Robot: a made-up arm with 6 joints. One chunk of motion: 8 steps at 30 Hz.
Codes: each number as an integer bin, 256 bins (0 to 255) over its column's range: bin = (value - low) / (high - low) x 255, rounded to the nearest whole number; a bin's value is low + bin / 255 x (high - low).
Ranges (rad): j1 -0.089..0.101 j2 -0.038..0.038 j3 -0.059..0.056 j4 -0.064..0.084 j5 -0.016..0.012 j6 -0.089..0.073
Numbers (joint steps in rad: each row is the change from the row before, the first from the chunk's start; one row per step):
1: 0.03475 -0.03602 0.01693 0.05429 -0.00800 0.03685
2: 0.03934 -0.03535 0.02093 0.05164 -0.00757 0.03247
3: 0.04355 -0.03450 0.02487 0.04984 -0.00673 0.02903
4: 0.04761 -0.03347 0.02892 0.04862 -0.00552 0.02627
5: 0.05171 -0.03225 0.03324 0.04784 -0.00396 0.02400
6: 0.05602 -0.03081 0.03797 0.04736 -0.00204 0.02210
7: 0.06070 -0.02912 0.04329 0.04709 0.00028 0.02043
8: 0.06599 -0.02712 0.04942 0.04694 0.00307 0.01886
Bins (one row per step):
1: 166 7 168 204 73 198
2: 172 9 177 199 77 191
3: 178 12 186 196 84 186
4: 183 15 195 194 95 181
5: 189 19 205 193 110 178
6: 195 24 215 192 127 175
7: 201 30 227 191 148 172
8: 208 37 240 191 174 170

